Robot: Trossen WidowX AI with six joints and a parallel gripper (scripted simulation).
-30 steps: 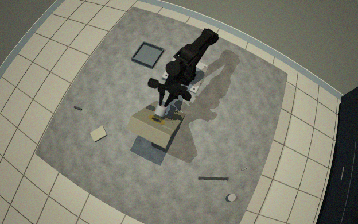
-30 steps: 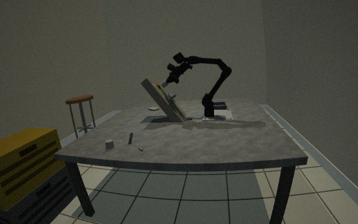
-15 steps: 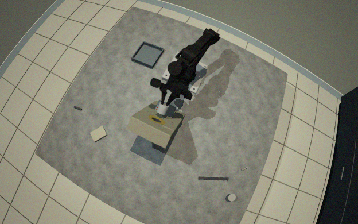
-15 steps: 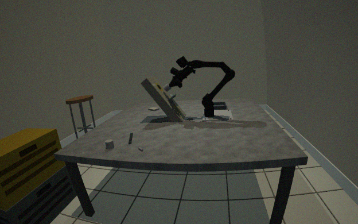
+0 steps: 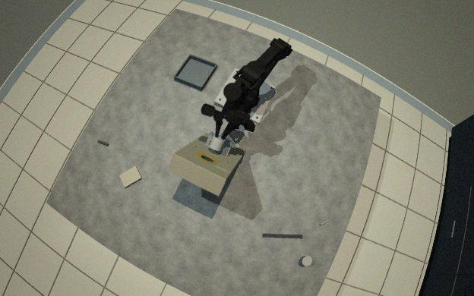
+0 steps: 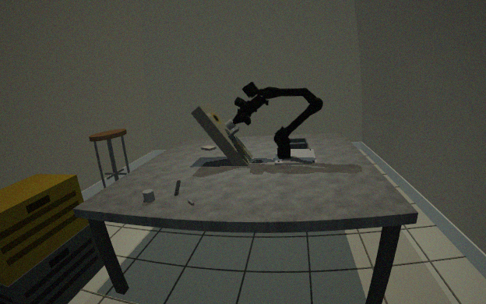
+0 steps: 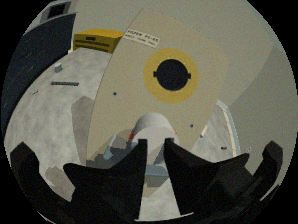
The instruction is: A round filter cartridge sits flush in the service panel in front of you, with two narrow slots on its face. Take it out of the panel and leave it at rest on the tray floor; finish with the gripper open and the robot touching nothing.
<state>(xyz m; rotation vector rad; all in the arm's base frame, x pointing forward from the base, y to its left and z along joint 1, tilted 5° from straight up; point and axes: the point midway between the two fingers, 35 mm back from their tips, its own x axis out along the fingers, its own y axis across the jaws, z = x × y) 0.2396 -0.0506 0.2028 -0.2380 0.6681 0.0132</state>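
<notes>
Right now my gripper tip is 10 mm short of the round filter cartridge and 10 mm above it. The rest, counted from my gripper tip: flat blue-grey tray 360 mm behind, 230 mm to the right, 200 mm below; tan service panel 50 mm ahead, 10 mm to the right, 50 mm below; beige tile 200 mm ahead, 330 mm to the right, 200 mm below.
</notes>
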